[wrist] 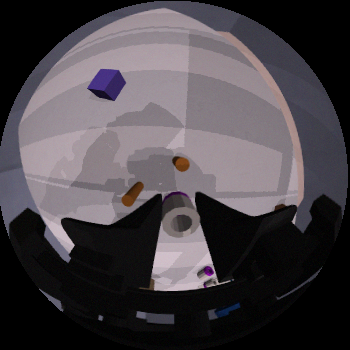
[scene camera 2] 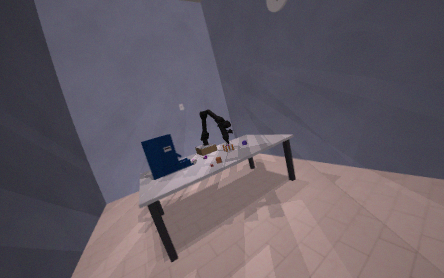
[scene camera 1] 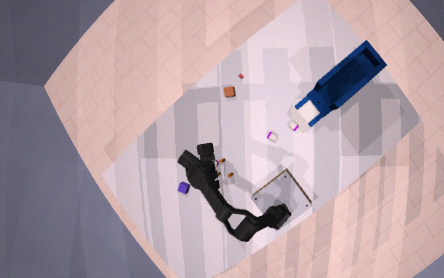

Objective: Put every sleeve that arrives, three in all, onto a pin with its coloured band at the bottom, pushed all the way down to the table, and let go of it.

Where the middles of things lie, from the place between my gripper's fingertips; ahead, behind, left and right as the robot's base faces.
My gripper is now 190 mm to the right of the purple cube (wrist: pixel 107 83), 50 mm above it and 30 mm past it.
